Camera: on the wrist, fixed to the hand. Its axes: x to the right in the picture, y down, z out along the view.
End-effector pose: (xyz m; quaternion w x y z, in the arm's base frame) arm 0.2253 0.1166 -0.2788 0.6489 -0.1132 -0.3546 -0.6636
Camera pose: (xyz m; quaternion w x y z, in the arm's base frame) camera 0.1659 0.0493 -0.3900 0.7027 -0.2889 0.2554 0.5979
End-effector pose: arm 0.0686 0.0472 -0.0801 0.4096 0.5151 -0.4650 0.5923
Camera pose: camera 0.1406 0.1706 -0.0787 0.4773 0.5765 0.4833 -0.4542
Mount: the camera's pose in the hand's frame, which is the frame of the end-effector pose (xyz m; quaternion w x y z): -0.0075 -0.0982 -0.1035 0.0013 -0.0654 0.1555 0.9857
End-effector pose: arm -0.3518 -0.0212 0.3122 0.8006 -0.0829 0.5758 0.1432
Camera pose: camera -0.4151 -0.1458 0.2827 0.2351 -0.4928 -0.1976 -0.8141
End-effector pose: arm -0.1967 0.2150 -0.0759 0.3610 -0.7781 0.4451 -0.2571
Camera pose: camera -0.2251 0.2208 0.0640 0.1338 0.4541 0.8405 0.2636
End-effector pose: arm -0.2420 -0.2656 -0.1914 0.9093 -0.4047 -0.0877 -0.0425
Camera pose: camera -0.2510 -0.4082 -0.1893 0.0302 -0.1398 0.5429 0.8275
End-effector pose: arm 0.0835 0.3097 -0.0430 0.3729 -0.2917 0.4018 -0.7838
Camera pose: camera -0.0251 0.3977 -0.0134 0.6915 0.4932 0.3973 0.3475
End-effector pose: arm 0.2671 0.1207 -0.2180 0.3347 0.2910 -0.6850 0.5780
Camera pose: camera 0.3614 0.2069 -0.1542 0.4437 0.7866 0.2735 -0.3311
